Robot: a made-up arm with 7 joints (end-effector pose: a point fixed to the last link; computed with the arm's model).
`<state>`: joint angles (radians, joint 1 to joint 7).
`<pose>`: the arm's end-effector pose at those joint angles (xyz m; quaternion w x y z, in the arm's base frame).
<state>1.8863 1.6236 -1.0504 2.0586 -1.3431 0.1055 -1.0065</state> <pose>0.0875 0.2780 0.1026 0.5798 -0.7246 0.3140 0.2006</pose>
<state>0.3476 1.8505 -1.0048 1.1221 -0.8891 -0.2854 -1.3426</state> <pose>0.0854 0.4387 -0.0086 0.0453 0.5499 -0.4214 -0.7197</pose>
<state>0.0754 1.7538 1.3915 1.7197 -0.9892 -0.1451 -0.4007</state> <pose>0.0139 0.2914 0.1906 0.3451 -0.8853 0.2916 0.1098</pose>
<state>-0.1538 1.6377 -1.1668 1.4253 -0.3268 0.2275 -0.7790</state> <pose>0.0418 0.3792 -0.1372 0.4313 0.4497 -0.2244 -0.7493</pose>
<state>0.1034 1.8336 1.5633 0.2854 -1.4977 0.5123 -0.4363</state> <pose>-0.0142 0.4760 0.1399 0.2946 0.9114 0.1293 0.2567</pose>
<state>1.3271 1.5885 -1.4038 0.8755 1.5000 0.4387 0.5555</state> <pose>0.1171 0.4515 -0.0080 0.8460 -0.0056 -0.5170 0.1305</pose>
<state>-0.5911 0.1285 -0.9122 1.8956 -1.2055 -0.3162 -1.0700</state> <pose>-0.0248 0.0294 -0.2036 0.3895 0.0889 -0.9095 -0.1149</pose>
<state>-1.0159 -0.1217 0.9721 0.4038 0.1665 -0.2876 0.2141</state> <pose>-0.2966 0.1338 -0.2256 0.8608 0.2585 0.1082 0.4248</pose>
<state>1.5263 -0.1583 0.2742 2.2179 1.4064 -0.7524 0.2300</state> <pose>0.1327 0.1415 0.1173 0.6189 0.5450 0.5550 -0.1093</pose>
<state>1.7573 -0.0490 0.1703 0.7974 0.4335 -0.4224 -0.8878</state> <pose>0.3058 0.1299 0.1727 0.1641 -0.1792 -0.7849 0.5700</pose>
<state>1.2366 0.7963 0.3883 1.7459 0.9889 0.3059 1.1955</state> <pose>0.1345 0.3059 0.1079 0.0508 -0.1270 -0.8484 -0.5113</pose>
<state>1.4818 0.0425 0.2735 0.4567 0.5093 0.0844 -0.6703</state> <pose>0.3673 0.1613 0.0355 0.5968 -0.0717 -0.6316 0.4896</pose>
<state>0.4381 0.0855 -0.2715 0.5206 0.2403 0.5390 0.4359</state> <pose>0.2220 0.1362 -0.2930 0.9543 -0.2205 -0.1870 -0.0761</pose>
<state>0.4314 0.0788 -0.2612 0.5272 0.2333 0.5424 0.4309</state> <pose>0.2208 0.1343 -0.2935 0.9545 -0.2209 -0.1863 -0.0743</pose>
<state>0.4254 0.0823 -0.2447 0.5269 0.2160 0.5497 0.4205</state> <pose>0.2193 0.1368 -0.2946 0.9580 -0.2106 -0.1816 -0.0701</pose>
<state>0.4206 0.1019 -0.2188 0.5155 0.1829 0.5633 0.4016</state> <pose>0.2171 0.1463 -0.2965 0.9662 -0.1836 -0.1699 -0.0624</pose>
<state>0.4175 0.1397 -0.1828 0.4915 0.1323 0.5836 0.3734</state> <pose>0.2138 0.1635 -0.2986 0.9777 -0.1381 -0.1499 -0.0506</pose>
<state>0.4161 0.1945 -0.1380 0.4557 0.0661 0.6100 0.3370</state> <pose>0.2089 0.1876 -0.3000 0.9891 -0.0767 -0.1210 -0.0350</pose>
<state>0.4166 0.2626 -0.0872 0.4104 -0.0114 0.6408 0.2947</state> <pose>0.2022 0.2167 -0.2996 0.9963 -0.0048 -0.0843 -0.0162</pose>
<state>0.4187 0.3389 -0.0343 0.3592 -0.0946 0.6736 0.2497</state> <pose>0.1935 0.2480 -0.2965 0.9966 0.0706 -0.0420 0.0045</pose>
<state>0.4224 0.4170 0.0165 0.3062 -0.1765 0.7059 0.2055</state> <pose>0.1836 0.2785 -0.2908 0.9896 0.1418 0.0023 0.0252</pose>
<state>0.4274 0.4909 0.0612 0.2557 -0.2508 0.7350 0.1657</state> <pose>0.1734 0.3058 -0.2831 0.9771 0.2032 0.0443 0.0444</pose>
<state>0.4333 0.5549 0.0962 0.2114 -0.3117 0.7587 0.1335</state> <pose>0.1641 0.3280 -0.2749 0.9628 0.2511 0.0801 0.0605</pose>
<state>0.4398 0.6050 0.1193 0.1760 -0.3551 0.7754 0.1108</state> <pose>0.1567 0.3444 -0.2675 0.9500 0.2844 0.1068 0.0728</pose>
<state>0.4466 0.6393 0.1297 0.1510 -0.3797 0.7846 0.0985</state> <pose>0.1519 0.3551 -0.2619 0.9412 0.3040 0.1233 0.0810</pose>
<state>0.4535 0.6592 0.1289 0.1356 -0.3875 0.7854 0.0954</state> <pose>0.1497 0.3610 -0.2582 0.9371 0.3127 0.1297 0.0853</pose>
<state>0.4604 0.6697 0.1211 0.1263 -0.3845 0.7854 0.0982</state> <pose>0.1493 0.3639 -0.2559 0.9359 0.3145 0.1317 0.0881</pose>
